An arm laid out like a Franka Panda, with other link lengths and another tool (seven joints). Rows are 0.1 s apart.
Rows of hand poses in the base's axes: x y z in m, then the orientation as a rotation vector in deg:
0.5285 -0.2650 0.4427 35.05 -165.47 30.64
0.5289 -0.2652 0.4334 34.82 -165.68 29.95
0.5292 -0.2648 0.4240 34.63 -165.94 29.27
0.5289 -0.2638 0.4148 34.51 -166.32 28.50
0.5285 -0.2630 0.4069 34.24 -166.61 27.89
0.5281 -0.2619 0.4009 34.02 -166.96 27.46
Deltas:
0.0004 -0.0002 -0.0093 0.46 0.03 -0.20
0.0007 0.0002 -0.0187 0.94 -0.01 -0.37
0.0004 0.0012 -0.0279 1.51 -0.13 -0.50
0.0000 0.0020 -0.0358 1.94 -0.21 -0.72
-0.0004 0.0031 -0.0418 2.29 -0.40 -0.89

